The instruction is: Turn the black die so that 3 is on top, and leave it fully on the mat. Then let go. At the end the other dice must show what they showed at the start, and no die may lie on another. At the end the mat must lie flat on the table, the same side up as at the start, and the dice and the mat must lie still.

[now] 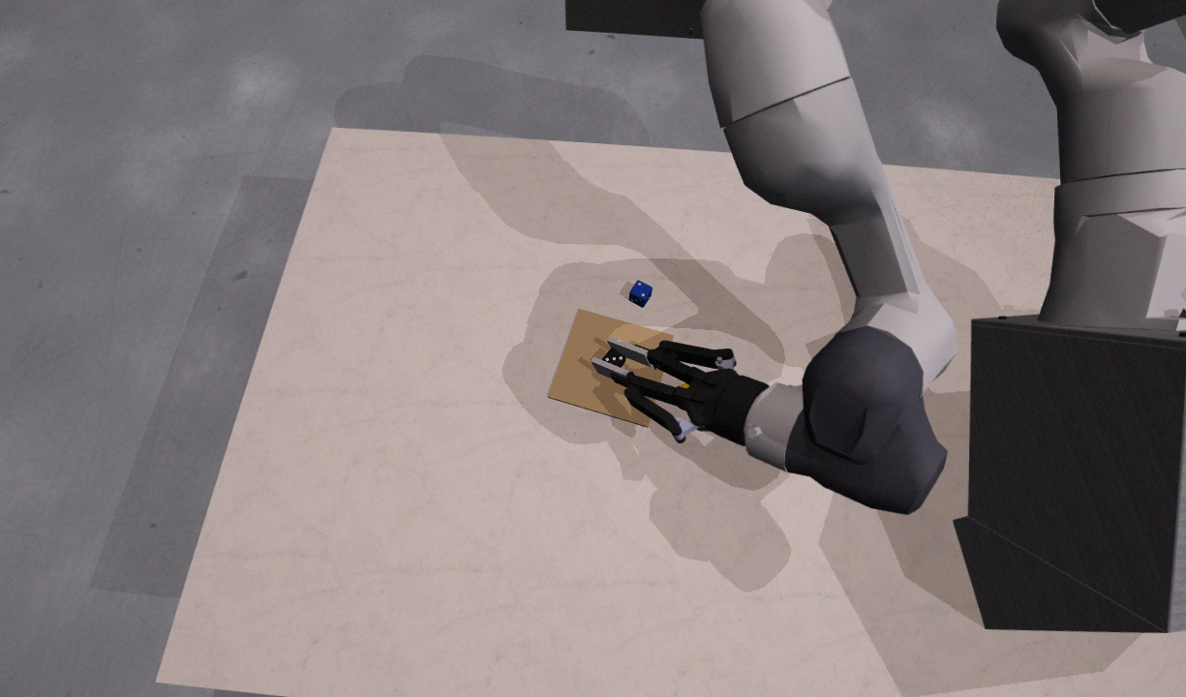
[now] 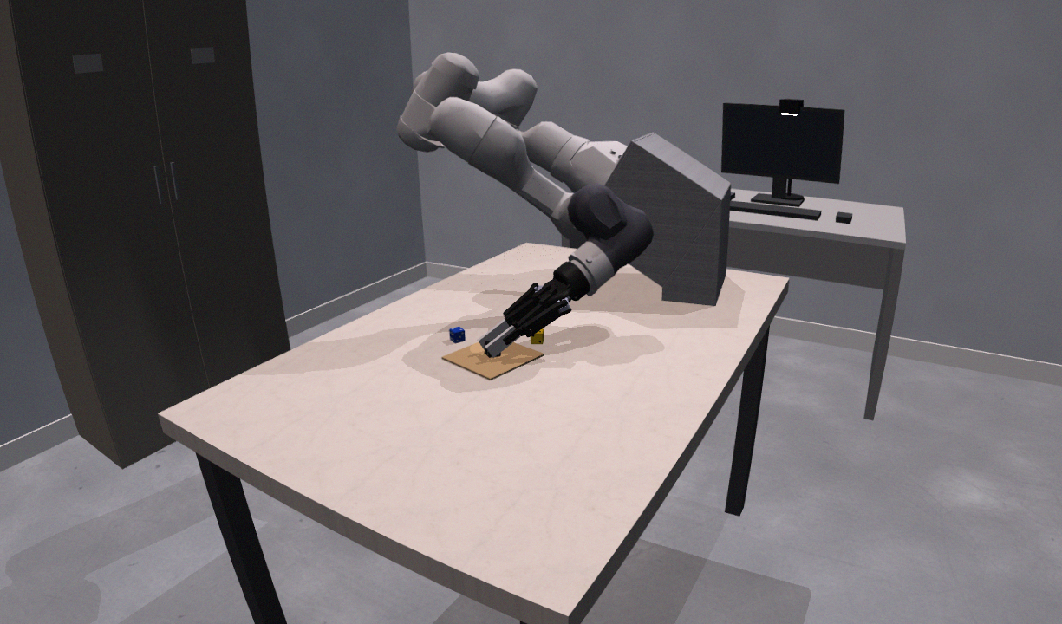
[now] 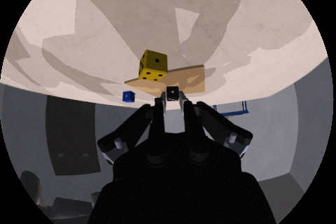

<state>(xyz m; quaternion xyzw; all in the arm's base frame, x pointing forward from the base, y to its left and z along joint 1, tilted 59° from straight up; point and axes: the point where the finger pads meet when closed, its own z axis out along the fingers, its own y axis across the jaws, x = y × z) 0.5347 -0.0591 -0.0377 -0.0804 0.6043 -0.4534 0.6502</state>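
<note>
The black die is 20 mm below my hand, 10 mm to the right of it and 10 mm ahead of it. Also, from my hand: tan mat: 30 mm below, 10 mm to the right, 10 mm ahead; blue die: 120 mm to the right, 20 mm below, 20 mm behind; yellow die: 90 mm behind, 30 mm to the left, 20 mm below.
</note>
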